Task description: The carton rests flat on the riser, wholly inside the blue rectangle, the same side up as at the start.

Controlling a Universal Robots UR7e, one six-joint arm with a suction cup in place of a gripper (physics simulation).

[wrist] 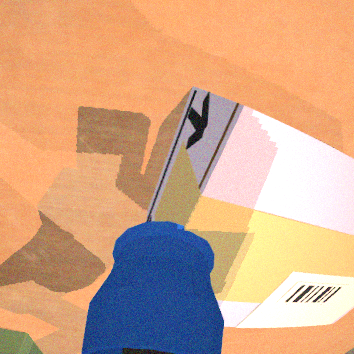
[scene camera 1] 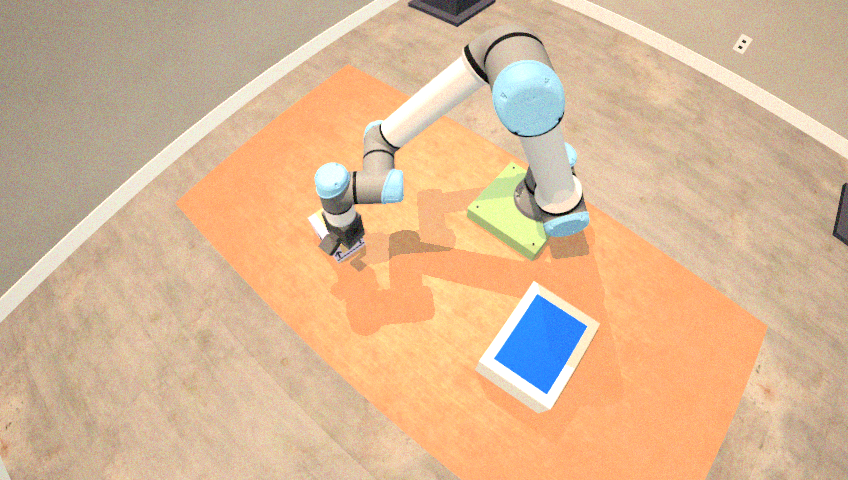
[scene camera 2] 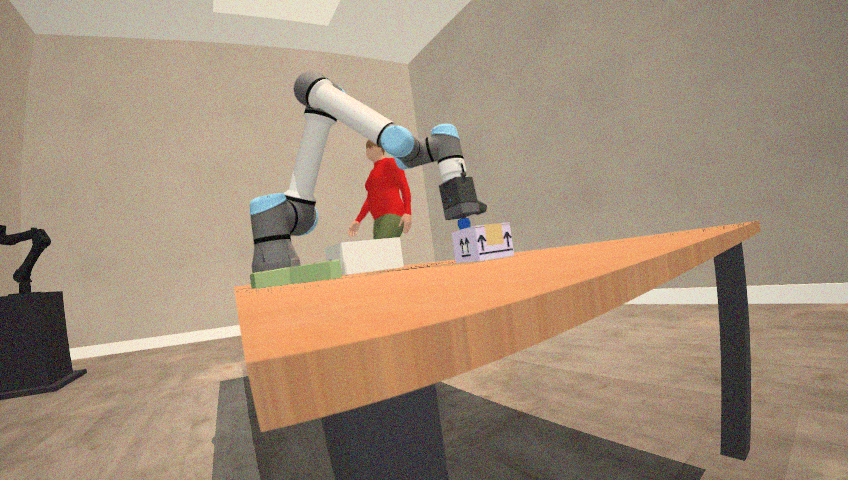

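Where they show: hand, tool point: [wrist: 162,248]; arm's base, link origin: [scene camera 2: 276,269].
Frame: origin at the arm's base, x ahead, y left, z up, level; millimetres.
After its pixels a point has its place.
Note:
The carton [scene camera 1: 351,251] {y -322, x 480, z -29 mm} [scene camera 2: 496,242] {y -459, x 460, z -8 mm} [wrist: 295,195] {y -357, x 508, z 38 mm} is pale lilac with yellow tape, a barcode label on top and upward arrows on its sides. It stands upright on the table, at the left in scene camera 1. My suction cup [scene camera 2: 464,223] [wrist: 163,242] is blue and pressed on the carton's top near one edge, shut on the carton; the dark tool body hides the cup in scene camera 1. The riser [scene camera 1: 515,381] {y 257, x 495, z 74 mm} [scene camera 2: 371,255] {y 151, x 378, z 15 mm} is a white block on the table, apart from the carton. The blue rectangle [scene camera 1: 540,343] {y 249, x 385, z 74 mm} on its top has nothing on it.
The green base plate [scene camera 1: 499,208] {y -72, x 103, z 4 mm} [scene camera 2: 297,274] {y -149, x 39, z -22 mm} under the arm stands on the orange table [scene camera 1: 261,190] {y -739, x 522, z -46 mm} [scene camera 2: 380,321] {y -958, x -58, z -46 mm}, between carton and riser in scene camera 1. A person in red [scene camera 2: 386,187] stands behind the table. A black pedestal [scene camera 2: 32,339] with another arm is at the left.

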